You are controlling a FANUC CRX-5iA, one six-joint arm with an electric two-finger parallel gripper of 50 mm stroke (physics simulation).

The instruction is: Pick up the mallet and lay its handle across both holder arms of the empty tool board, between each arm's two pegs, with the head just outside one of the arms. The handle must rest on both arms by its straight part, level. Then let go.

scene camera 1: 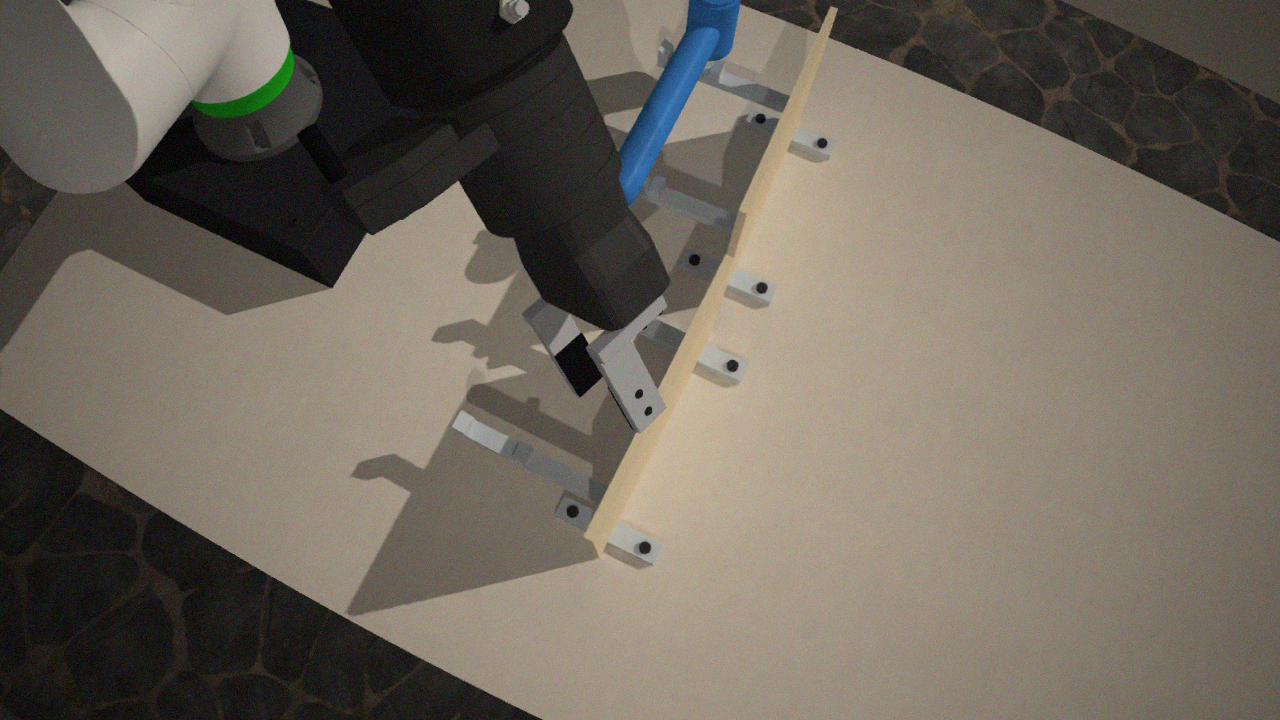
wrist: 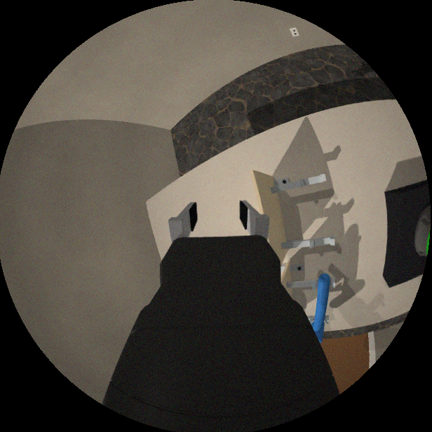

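Pixels of known places: gripper, fingertip midpoint: [scene camera 1: 618, 400]; arm's base, link origin: [scene camera 1: 259, 107].
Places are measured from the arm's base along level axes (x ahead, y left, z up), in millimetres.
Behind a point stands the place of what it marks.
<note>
The blue mallet [scene camera 1: 666, 111] @[x 434, y 153, z 32 mm] [wrist: 322, 300] lies across the arms of the far tool board [scene camera 1: 808, 67] @[x 555, y 209, z 107 mm]. Its head is at the upper end in the scene view and mostly hidden in the wrist view. The empty tool board [scene camera 1: 623, 483] @[x 557, y -220, z 80 mm] [wrist: 270, 202] stands nearer. One of its arms [scene camera 1: 550, 467] @[x 483, y -220, z -14 mm] [wrist: 312, 180] shows at the outer end; its other arm [scene camera 1: 662, 333] @[x 524, y -57, z -14 mm] [wrist: 307, 244] is mostly hidden behind my gripper in the scene view. My gripper [scene camera 1: 610, 404] @[x 546, y -203, z 257 mm] [wrist: 218, 210] is open and empty, pointing down above the empty board, apart from the mallet.
Feet with black bolts [scene camera 1: 720, 365] @[x 587, y -41, z -80 mm] [scene camera 1: 635, 543] @[x 582, y -246, z -79 mm] support the boards. The dark robot base block [scene camera 1: 268, 223] @[x 102, y -121, z 3 mm] [wrist: 404, 225] stands on the arms' side of the boards. The pale table [scene camera 1: 984, 402] @[x 872, y 47, z -91 mm] [wrist: 220, 185] has dark stone floor beyond its edges.
</note>
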